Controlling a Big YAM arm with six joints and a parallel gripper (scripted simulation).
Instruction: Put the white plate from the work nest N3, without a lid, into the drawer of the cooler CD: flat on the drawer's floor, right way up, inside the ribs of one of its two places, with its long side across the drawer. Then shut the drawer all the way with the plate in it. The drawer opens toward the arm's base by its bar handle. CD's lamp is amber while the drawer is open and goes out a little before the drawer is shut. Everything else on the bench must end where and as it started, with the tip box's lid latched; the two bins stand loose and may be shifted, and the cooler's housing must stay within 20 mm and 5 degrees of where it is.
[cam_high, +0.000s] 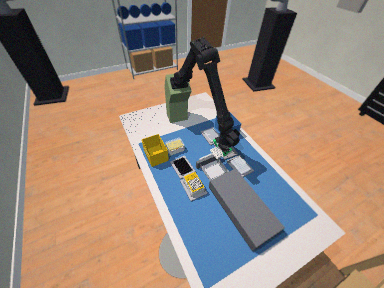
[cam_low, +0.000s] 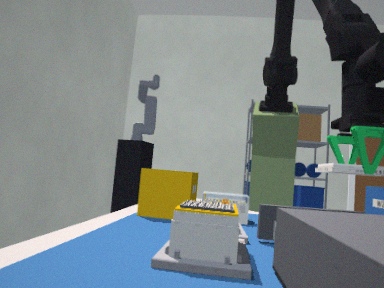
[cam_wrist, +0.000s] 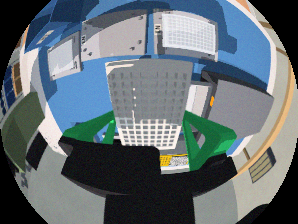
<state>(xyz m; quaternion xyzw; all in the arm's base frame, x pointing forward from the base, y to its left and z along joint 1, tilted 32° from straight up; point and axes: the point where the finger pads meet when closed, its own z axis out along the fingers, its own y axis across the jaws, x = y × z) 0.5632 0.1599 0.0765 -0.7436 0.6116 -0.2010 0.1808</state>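
The drawer lies 120 mm below my hand, 100 mm ahead of it and 40 mm to the right of it. From my hand the other things lie so: grey cooler CD 220 mm ahead, 110 mm below, 20 mm to the right; white plate right at my hand; yellow-topped tip box 240 mm to the right, 130 mm ahead, 90 mm below.
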